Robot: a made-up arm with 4 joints. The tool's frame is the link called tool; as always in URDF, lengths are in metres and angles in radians.
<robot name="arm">
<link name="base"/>
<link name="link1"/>
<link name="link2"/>
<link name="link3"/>
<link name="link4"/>
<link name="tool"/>
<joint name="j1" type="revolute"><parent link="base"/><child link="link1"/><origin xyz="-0.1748 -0.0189 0.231"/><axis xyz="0 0 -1"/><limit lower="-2.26" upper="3.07"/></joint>
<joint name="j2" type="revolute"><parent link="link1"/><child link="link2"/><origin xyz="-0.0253 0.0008 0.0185"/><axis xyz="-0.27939 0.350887 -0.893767"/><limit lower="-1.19" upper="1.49"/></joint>
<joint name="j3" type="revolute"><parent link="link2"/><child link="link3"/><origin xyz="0.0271 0.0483 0.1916"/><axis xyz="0 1 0"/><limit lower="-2.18" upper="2.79"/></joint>
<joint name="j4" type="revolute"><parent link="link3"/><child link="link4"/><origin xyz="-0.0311 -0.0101 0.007"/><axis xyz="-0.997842 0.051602 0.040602"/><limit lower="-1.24" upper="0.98"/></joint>
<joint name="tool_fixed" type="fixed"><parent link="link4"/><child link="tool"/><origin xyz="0.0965 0.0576 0.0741" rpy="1.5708 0 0"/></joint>
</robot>
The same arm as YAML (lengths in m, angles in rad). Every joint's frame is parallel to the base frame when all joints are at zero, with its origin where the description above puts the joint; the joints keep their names.
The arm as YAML. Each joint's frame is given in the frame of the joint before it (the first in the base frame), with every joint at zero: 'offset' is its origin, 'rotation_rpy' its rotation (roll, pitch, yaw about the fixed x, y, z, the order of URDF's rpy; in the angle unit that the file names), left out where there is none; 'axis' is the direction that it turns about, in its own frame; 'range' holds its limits. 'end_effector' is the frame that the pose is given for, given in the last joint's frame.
length_unit: m
angle_unit: rad
chain:
  - id: j1
    offset: [-0.1748, -0.0189, 0.231]
    axis: "-z"
    range: [-2.26, 3.07]
  - id: j2
    offset: [-0.0253, 0.0008, 0.0185]
    axis: [-0.27939, 0.350887, -0.893767]
    range: [-1.19, 1.49]
  - id: j3
    offset: [0.0271, 0.0483, 0.1916]
    axis: "+y"
    range: [-2.18, 2.79]
  - id: j4
    offset: [-0.0311, -0.0101, 0.007]
    axis: [-0.997842, 0.051602, 0.040602]
    range: [-1.24, 0.98]
end_effector:
  offset: [0.0965, 0.0576, 0.0741]
  rotation_rpy: [1.5708, 0.0, 0.0]

